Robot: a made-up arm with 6 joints.
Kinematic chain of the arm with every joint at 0, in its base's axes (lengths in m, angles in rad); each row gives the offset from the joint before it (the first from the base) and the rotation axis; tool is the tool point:
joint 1: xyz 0 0 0.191 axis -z
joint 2: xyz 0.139 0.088 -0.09 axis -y
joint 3: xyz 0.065 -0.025 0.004 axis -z
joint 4: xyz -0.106 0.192 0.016 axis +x
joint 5: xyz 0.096 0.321 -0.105 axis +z
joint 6: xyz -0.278 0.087 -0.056 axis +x
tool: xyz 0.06 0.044 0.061
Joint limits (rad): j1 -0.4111..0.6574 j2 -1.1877..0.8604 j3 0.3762..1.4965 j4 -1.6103..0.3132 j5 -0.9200..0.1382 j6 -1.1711..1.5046
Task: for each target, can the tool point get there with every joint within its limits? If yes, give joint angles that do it. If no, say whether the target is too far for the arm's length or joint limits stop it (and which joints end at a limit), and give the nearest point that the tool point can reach.
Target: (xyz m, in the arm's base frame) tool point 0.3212 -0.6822 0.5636
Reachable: no: joint limits stop it (at a limit: joint 1, joint 2, joint 3, joint 5) | nearest point 0.7178 -0.3842 0.6364 | short by 0.501 m
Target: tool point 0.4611 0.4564 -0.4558
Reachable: yes | joints -0.2943 -0.4926 1.3860 -0.4515 -0.7366 0.9491
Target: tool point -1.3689 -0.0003 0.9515
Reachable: no: too far | nearest point -0.3915 0.0739 0.0610 | short by 1.324 m
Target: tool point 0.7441 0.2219 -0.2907
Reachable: yes | joints 0.1874 -0.0463 1.2092 -0.6304 -0.8358 0.7147
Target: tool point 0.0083 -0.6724 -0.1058
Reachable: no: joint limits stop it (at a limit: joint 1, joint 3, joint 4, joint 5, joint 6) | nearest point 0.5064 -0.3152 -0.2365 | short by 0.627 m
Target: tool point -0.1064 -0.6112 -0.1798
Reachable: no: joint limits stop it (at a limit: joint 1, joint 3, joint 4, joint 5, joint 6) | nearest point -0.3447 -0.0849 -0.1845 | short by 0.578 m
